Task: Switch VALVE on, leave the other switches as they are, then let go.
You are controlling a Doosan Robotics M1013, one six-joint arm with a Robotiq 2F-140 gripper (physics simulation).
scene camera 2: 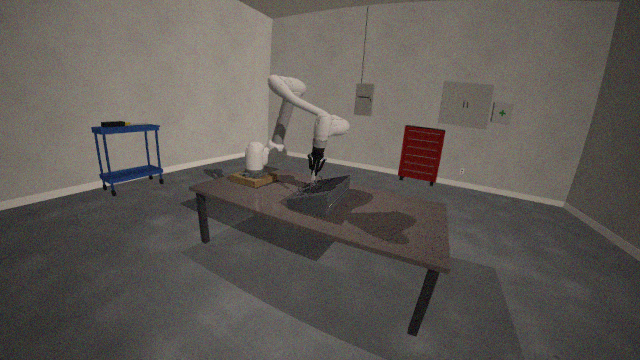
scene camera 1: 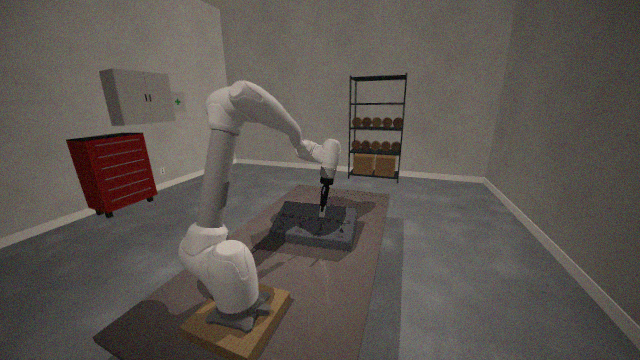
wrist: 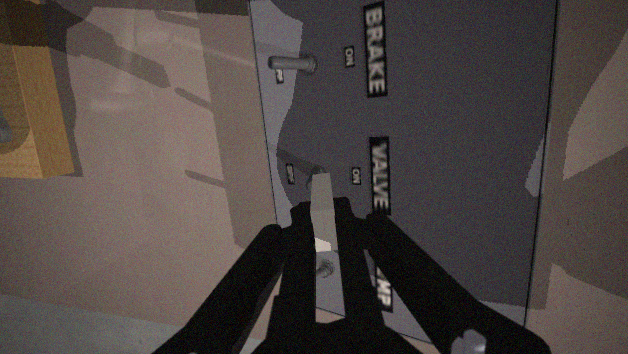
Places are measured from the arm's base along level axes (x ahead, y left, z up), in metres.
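Pixels of known places: gripper, fingertip midpoint: [scene camera 2: 313, 179] [scene camera 1: 321, 216] [wrist: 323, 189]; arm's base at its link origin: [scene camera 2: 254, 174] [scene camera 1: 239, 308].
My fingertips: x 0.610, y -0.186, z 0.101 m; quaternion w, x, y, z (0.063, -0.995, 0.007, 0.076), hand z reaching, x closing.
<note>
Ahead of a thing's pixels: the offset from my fingertips to its top centre. "spot": to the spot under its first point. Level surfaces: height alone.
The dark switch panel [scene camera 1: 318, 240] [scene camera 2: 306, 202] [wrist: 465, 125] lies on the table. In the wrist view, the VALVE label {0.052 m ahead, 0.004 m right, 0.044 m down} [wrist: 380, 175] has an ON mark on its near side and an OFF mark beyond the switch. A small part of the VALVE switch {spot: 0.016 m back, 0.005 m left, 0.064 m down} [wrist: 317, 170] shows at the fingertips; the rest is hidden, so its lean cannot be told. My gripper [scene camera 1: 322, 215] [scene camera 2: 313, 179] [wrist: 323, 189] is shut with nothing between the fingers, its tips right at that switch. The BRAKE switch {0.026 m back, 0.119 m left, 0.030 m down} [wrist: 292, 63] leans to OFF. The PUMP switch {0.036 m back, 0.121 m right, 0.030 m down} [wrist: 325, 269] is partly seen between the finger links.
The panel rests on the brown table {0.156 m down} [scene camera 1: 345, 285] [scene camera 2: 400, 205]. The arm stands on a wooden base [scene camera 1: 270, 300] [scene camera 2: 257, 182] [wrist: 57, 135]. A red drawer cabinet [scene camera 1: 122, 170] [scene camera 2: 421, 152], a shelf rack [scene camera 1: 378, 78] and a blue cart [scene camera 2: 132, 129] stand away from the table.
</note>
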